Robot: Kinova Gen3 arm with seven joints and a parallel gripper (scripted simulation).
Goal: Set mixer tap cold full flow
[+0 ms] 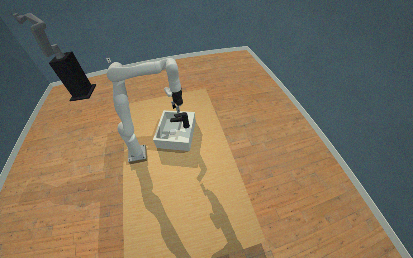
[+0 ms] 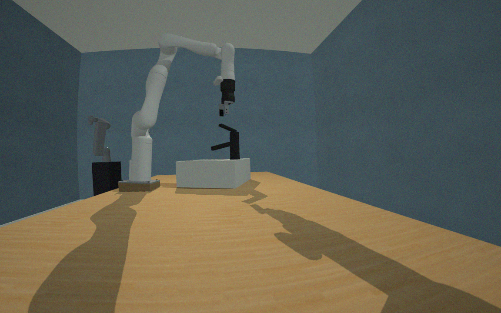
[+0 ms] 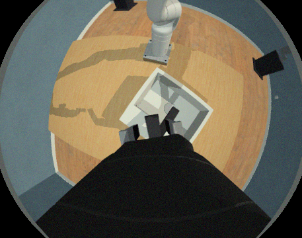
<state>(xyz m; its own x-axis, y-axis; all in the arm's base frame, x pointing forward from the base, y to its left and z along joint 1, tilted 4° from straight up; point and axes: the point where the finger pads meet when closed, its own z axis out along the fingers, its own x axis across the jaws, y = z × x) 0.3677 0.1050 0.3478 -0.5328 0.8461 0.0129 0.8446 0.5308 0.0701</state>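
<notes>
The lever lies 2 cm ahead of my hand, 1 cm to the left of it and 8 cm below it. Round my hand: white basin: 7 cm behind, 6 cm to the left, 32 cm below.
</notes>
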